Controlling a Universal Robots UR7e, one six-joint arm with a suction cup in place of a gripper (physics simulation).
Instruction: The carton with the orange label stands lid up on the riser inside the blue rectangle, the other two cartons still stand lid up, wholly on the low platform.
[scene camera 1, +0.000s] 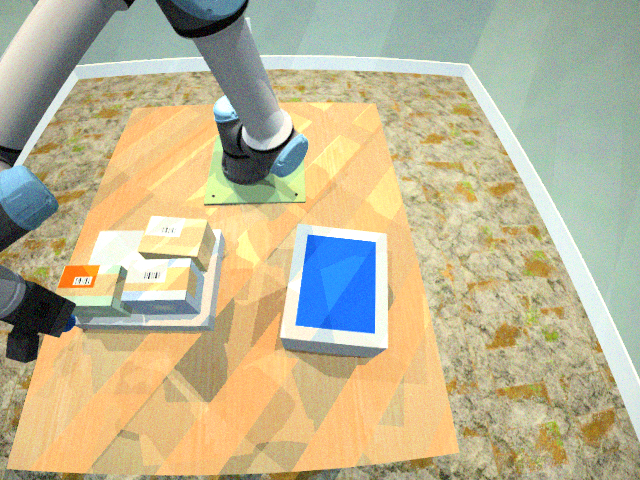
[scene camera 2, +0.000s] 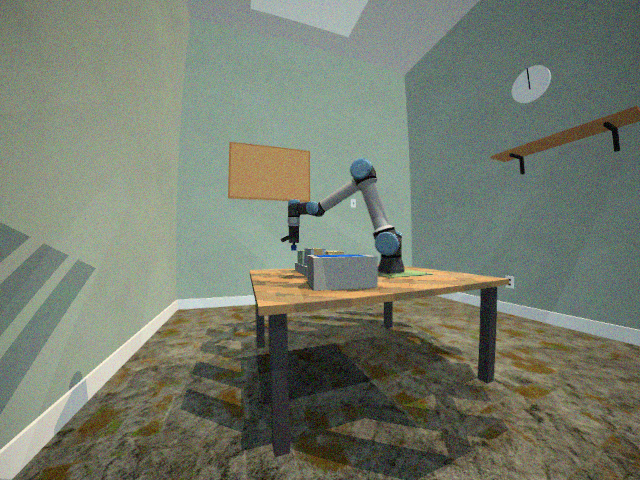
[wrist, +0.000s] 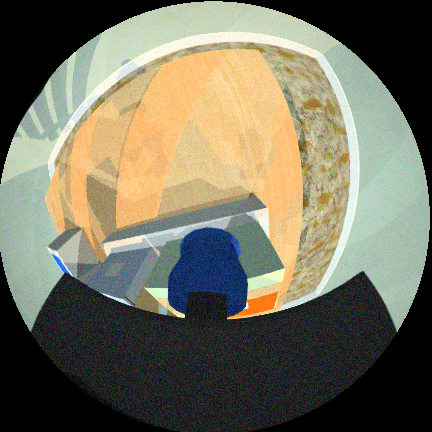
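Seen in the pictures: hand at its tool point: (scene camera 2: 293, 250) (wrist: 209, 253); arm's base at its link origin: (scene camera 1: 247, 165) (scene camera 2: 391, 271).
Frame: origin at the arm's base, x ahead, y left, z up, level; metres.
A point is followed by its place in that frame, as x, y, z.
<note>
The orange-label carton (scene camera 1: 107, 285) {0.471, -0.149, 0.122} (scene camera 2: 300, 256) {0.518, -0.174, 0.086} (wrist: 265, 252) {0.532, -0.241, 0.099}, tan on top with green sides, stands lid up at the front left of the low platform (scene camera 1: 211, 289) {0.414, 0.035, 0.041} (wrist: 200, 214) {0.536, -0.175, 0.017}. A blue-sided carton (scene camera 1: 165, 302) {0.481, -0.014, 0.122} (wrist: 122, 266) {0.490, -0.055, 0.084} stands beside it, and a tan carton (scene camera 1: 191, 240) {0.341, -0.011, 0.121} behind that one; both are lid up on the platform. The riser (scene camera 1: 336, 338) {0.492, 0.319, 0.113} (scene camera 2: 346, 273) {0.374, 0.410, 0.051} (wrist: 75, 246) {0.474, 0.214, 0.044} bears the bare blue rectangle (scene camera 1: 338, 284) {0.385, 0.310, 0.113} (wrist: 60, 263) {0.447, 0.286, 0.113}. My suction cup (scene camera 1: 71, 323) (scene camera 2: 293, 248) (wrist: 210, 237) is on and holds nothing; it hangs just in front of the orange-label carton, near top height.
The wooden table (scene camera 1: 248, 413) {0.647, 0.168, -0.007} (scene camera 2: 413, 286) {0.105, 0.421, -0.007} carries everything. The arm's base stands on a green plate (scene camera 1: 258, 195) {0.107, 0.063, 0.000} behind the platform and riser. A strip of table separates the platform from the riser. The blue-sided carton stands close to the orange-label carton's right side.
</note>
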